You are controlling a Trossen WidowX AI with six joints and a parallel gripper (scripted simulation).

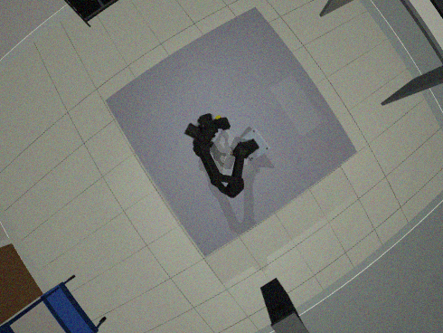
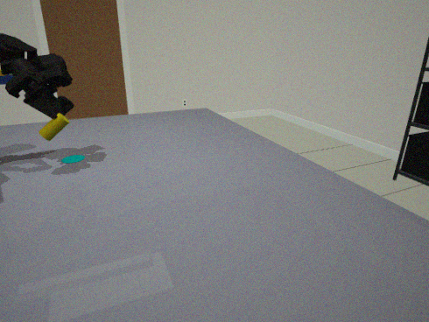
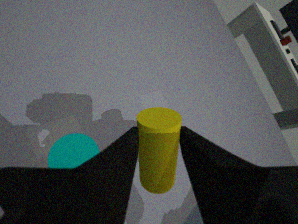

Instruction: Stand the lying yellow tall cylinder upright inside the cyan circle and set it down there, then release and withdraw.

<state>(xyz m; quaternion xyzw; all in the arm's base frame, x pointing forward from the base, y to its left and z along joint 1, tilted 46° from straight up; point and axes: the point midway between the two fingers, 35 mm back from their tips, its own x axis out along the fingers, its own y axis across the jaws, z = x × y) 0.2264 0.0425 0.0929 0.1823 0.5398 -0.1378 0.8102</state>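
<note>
The cyan circle lies 10 mm ahead of my gripper tip, 40 mm to the left of it and 120 mm below it. Also, from my gripper tip: yellow cylinder (20 mm behind, 10 mm below).
</note>
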